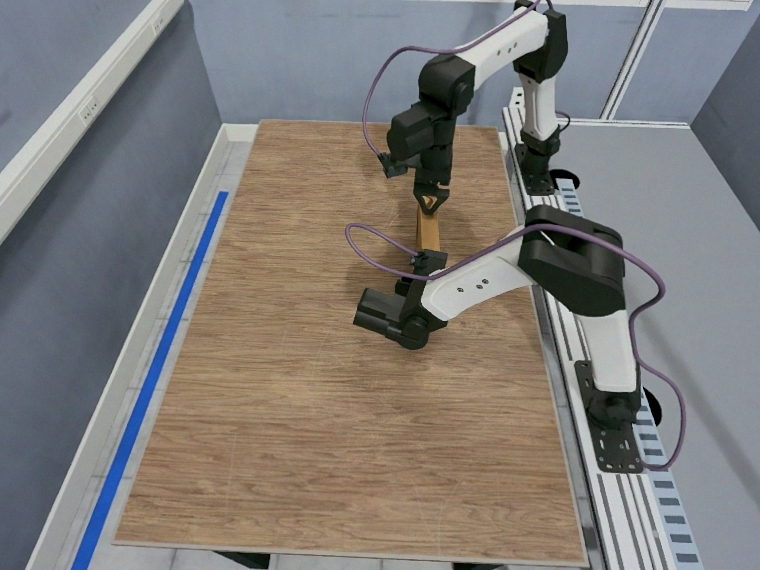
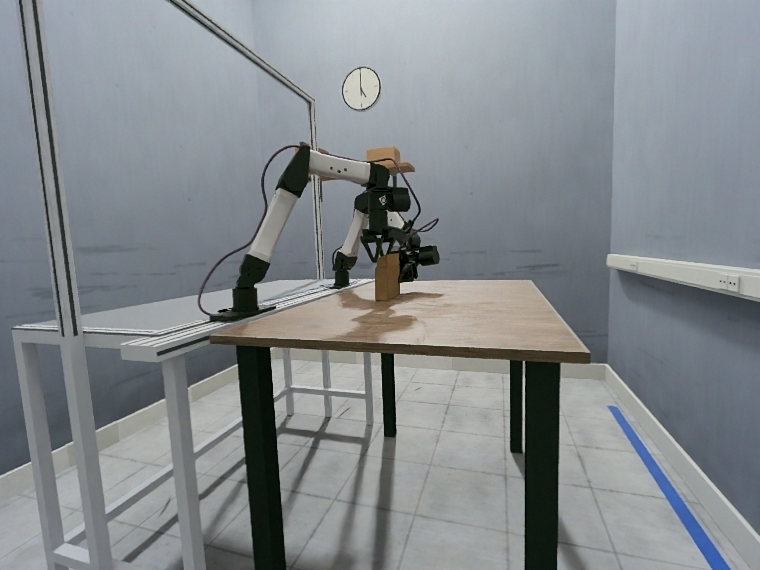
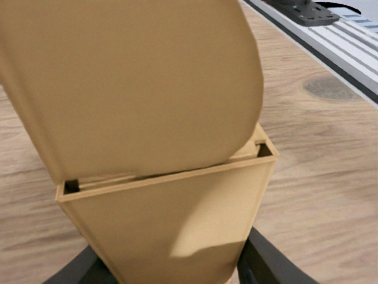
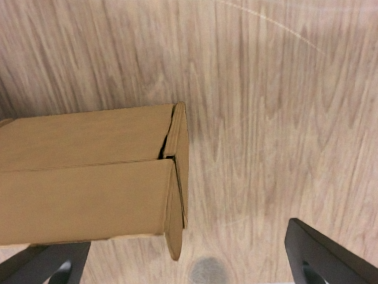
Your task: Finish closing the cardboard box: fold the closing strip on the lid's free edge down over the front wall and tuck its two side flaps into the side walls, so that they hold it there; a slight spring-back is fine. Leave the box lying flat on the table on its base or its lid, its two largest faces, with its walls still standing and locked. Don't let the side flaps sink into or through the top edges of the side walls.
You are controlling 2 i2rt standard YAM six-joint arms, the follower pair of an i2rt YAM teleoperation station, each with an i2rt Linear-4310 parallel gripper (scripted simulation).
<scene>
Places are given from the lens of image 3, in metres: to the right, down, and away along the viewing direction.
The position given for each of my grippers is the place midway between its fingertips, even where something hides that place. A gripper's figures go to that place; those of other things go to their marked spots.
my left gripper (image 3: 181, 231): 0.00, 0.04, 0.09
rounded side flap (image 3: 102, 94): -0.01, -0.01, 0.03
</scene>
